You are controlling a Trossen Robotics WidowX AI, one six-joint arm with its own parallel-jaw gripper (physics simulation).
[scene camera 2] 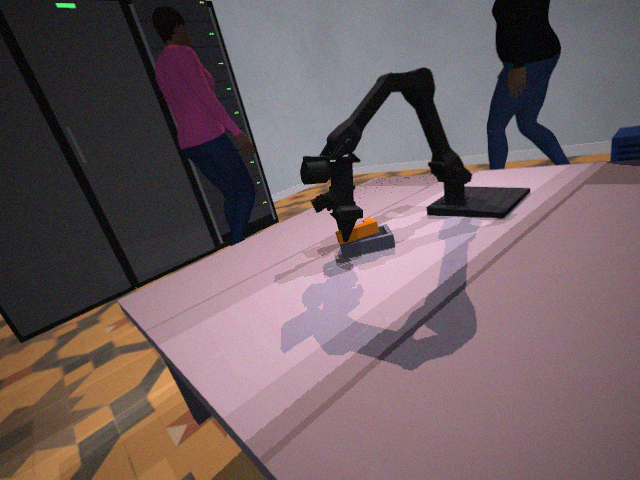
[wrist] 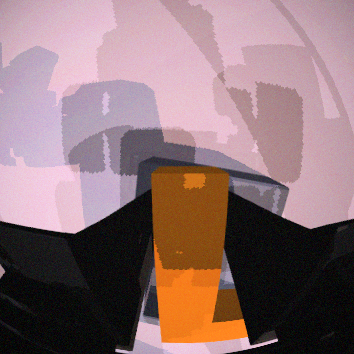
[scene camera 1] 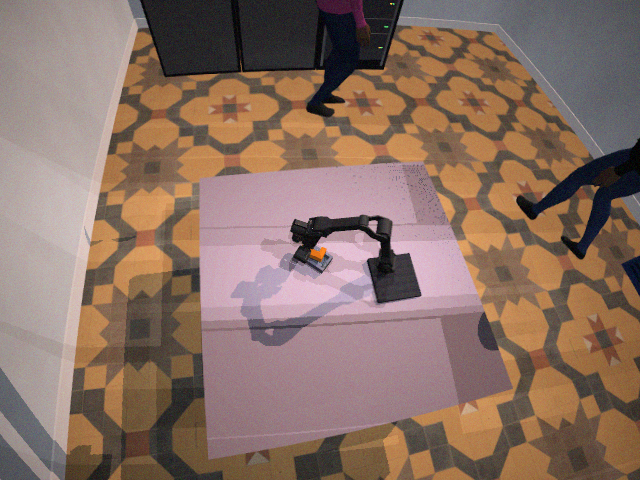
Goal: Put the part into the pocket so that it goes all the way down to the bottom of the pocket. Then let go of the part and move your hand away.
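Frame: origin at the arm's base, x back, y up, z left, level; millimetres.
Where they show: gripper, fingertip midpoint: point(scene camera 2: 344, 240) point(wrist: 186, 195) point(scene camera 1: 303, 251); arm's base, origin of the base link: point(scene camera 2: 454, 200) point(scene camera 1: 384, 267).
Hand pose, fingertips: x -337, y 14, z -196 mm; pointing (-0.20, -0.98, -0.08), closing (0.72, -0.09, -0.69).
Note:
Things, the pixels of their top centre, and the offset from my fingertips. Level surfaces: height alone.
- orange part, middle of its top: point(wrist: 216, 292) point(scene camera 2: 354, 224) point(scene camera 1: 313, 248) dx +38, dy +32, dz +17 mm
- grey-blue block with the pocket, middle of its top: point(wrist: 195, 276) point(scene camera 2: 364, 234) point(scene camera 1: 315, 255) dx +45, dy -2, dz +37 mm
- pink table, its level: dy -38 mm
The orange part point(scene camera 1: 317, 254) point(scene camera 2: 366, 228) point(wrist: 187, 305), with a side step at one end, is at the grey-blue block with the pocket point(scene camera 1: 324, 266) point(scene camera 2: 373, 244) point(wrist: 256, 194). Much of the part stands above the block's rim. In scene camera 2 it looks slightly tilted and reaches the block's left end; in the wrist view it is turned relative to the block's walls. My gripper point(scene camera 1: 309, 252) point(scene camera 2: 347, 236) point(wrist: 186, 195) is shut on the part, one black finger on each side. The part's underside and the pocket floor are hidden.
The block stands on the pink table point(scene camera 1: 310, 377) point(scene camera 2: 465, 403). The arm's black base plate point(scene camera 1: 395, 279) point(scene camera 2: 496, 201) is to the right. Black cabinets point(scene camera 1: 279, 36) point(scene camera 2: 77, 155) and two people stand beyond the table. Arm shadows fall across the table.

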